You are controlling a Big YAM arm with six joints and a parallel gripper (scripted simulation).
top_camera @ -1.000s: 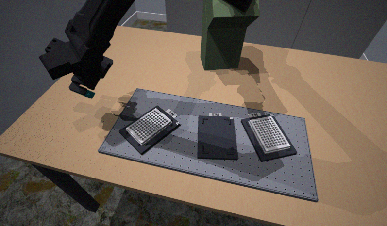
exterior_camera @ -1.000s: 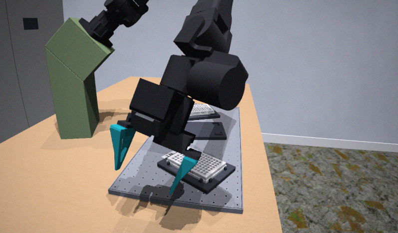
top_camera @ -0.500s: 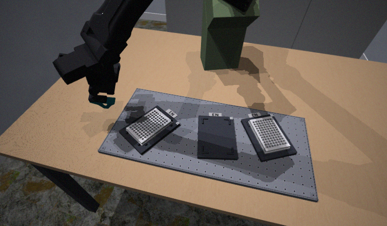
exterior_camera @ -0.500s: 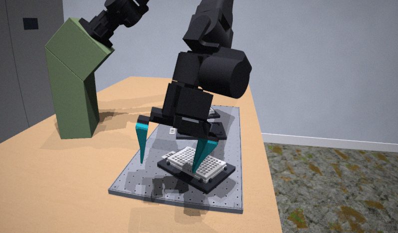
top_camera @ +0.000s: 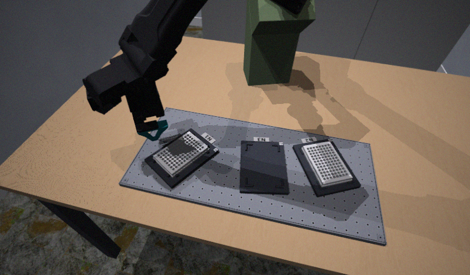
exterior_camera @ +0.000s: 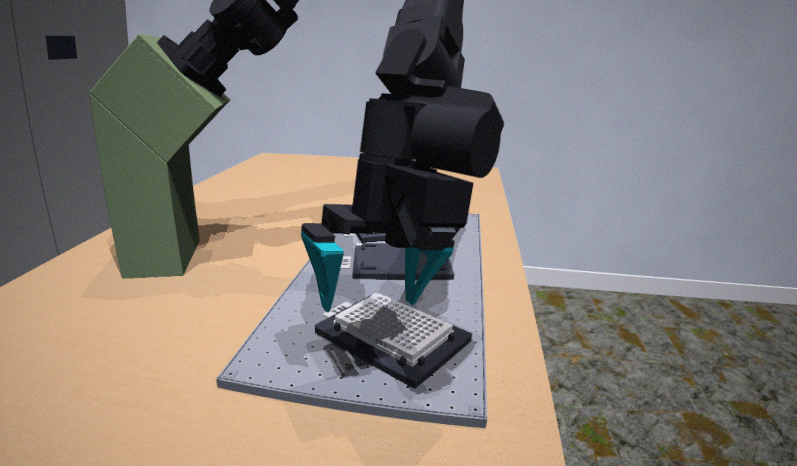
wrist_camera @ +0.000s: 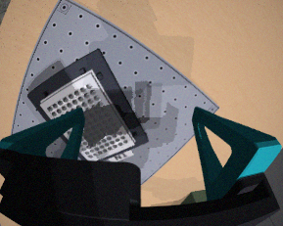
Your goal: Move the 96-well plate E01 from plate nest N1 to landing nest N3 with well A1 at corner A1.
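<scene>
My gripper is now 80 mm to the right of the plate E01, 80 mm above it and 20 mm past it. Round my hand: nest N1: 90 mm below, 80 mm to the left, 20 mm behind; then N1 label: 110 mm behind, 100 mm below, 90 mm to the left; then landing nest N3: 280 mm to the left, 120 mm behind, 90 mm below.
</scene>
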